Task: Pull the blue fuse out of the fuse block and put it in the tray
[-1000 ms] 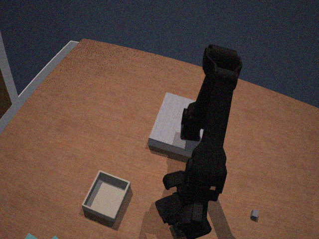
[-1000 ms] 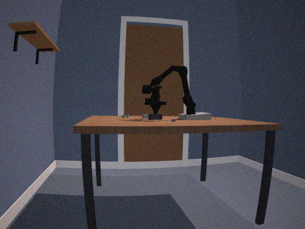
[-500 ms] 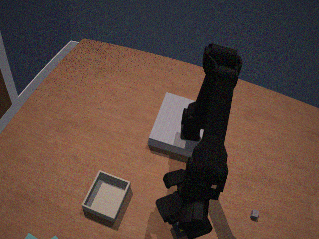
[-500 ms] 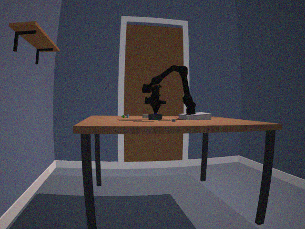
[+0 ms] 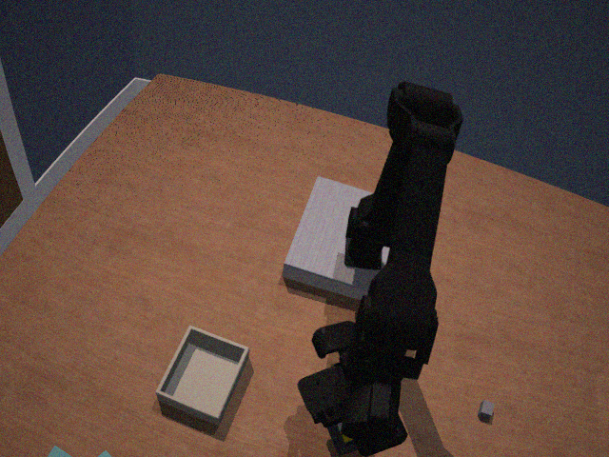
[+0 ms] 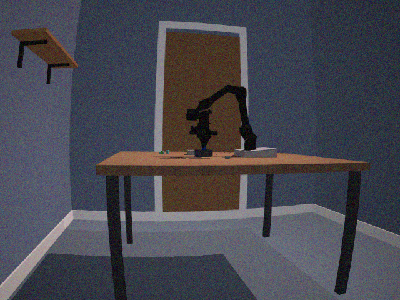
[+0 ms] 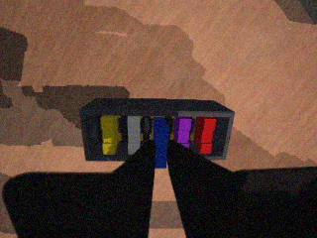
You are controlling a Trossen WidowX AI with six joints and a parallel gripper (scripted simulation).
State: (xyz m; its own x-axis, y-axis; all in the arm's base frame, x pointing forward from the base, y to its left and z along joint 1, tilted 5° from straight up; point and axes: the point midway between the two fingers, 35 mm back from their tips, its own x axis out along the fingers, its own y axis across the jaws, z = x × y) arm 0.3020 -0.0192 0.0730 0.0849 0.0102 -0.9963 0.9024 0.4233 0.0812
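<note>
Now: gripper tip 40 mm past the grey tray, 210 mm to the left of it and 50 mm above it. Round my gripper tip: blue fuse 10 mm below; then small grey cube 30 mm behind, 250 mm to the left, 50 mm below.
</note>
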